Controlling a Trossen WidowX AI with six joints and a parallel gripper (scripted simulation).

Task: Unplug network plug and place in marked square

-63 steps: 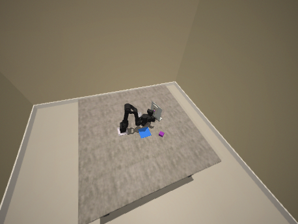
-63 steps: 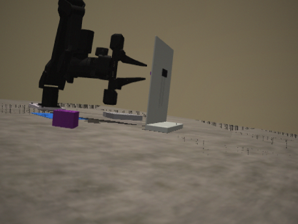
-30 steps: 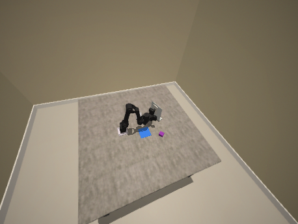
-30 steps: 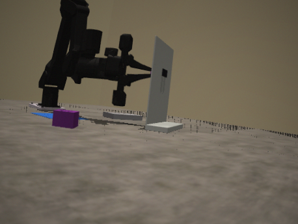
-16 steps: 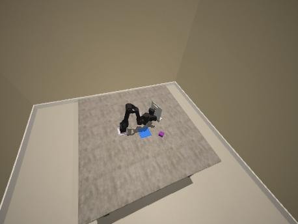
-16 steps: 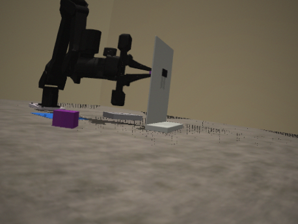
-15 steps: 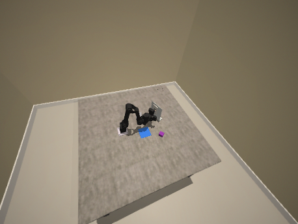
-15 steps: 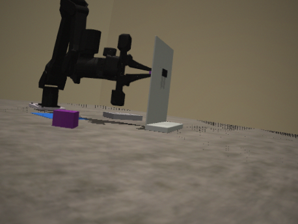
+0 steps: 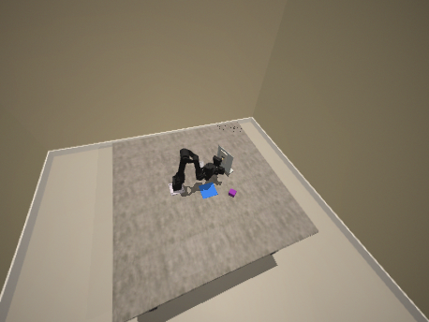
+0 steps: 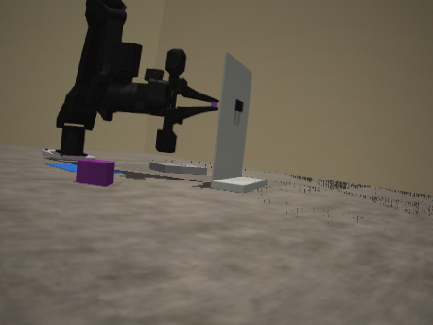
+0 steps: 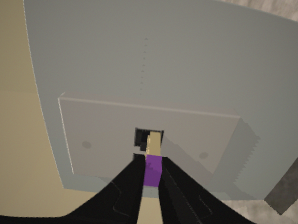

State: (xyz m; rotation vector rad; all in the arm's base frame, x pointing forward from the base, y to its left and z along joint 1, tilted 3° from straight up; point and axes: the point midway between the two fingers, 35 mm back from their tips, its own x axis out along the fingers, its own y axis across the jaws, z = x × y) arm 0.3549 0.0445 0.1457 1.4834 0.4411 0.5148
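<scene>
Right now my gripper tip is 4 cm short of the white upright panel, 4 cm above it and 2 cm to the right of it. The rest, counted from my gripper tip: network plug: 1 cm ahead; flat grey slab: 16 cm behind, 13 cm below, 8 cm to the left; blue marked square: 17 cm behind, 16 cm to the right, 14 cm below.
</scene>
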